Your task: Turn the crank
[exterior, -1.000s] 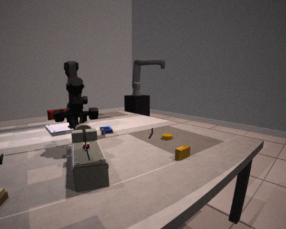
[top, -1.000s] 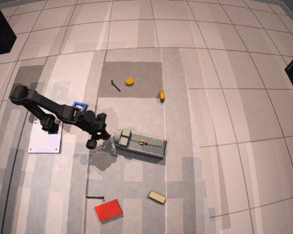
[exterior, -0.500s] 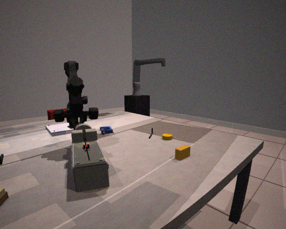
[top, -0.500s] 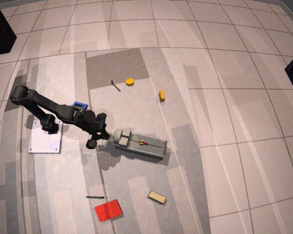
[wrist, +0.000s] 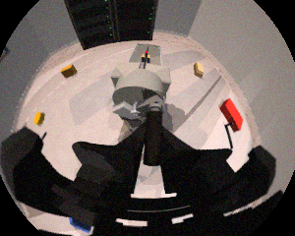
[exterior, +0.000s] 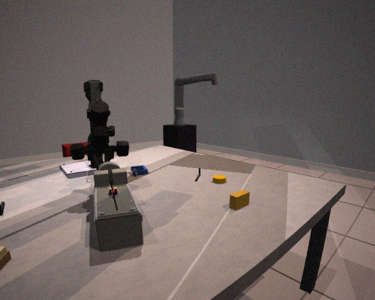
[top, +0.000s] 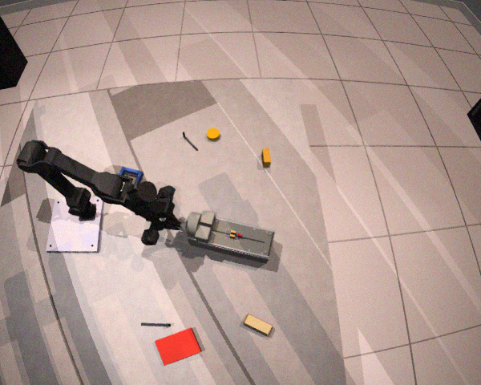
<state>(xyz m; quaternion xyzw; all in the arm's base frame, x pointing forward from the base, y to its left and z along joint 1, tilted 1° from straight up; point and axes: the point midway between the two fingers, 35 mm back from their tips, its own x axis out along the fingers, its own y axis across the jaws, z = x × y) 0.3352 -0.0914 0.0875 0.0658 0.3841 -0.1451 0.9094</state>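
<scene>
Now: the dark crank handle 2 cm behind my gripper tip, 2 cm above it and 1 cm to the left of it. Also, from my gripper tip: blue block (24 cm to the left, 20 cm behind, 8 cm below); then red plate (37 cm to the right, 7 cm below, 3 cm behind); then red pointer (19 cm ahead, 4 cm to the right).
</scene>
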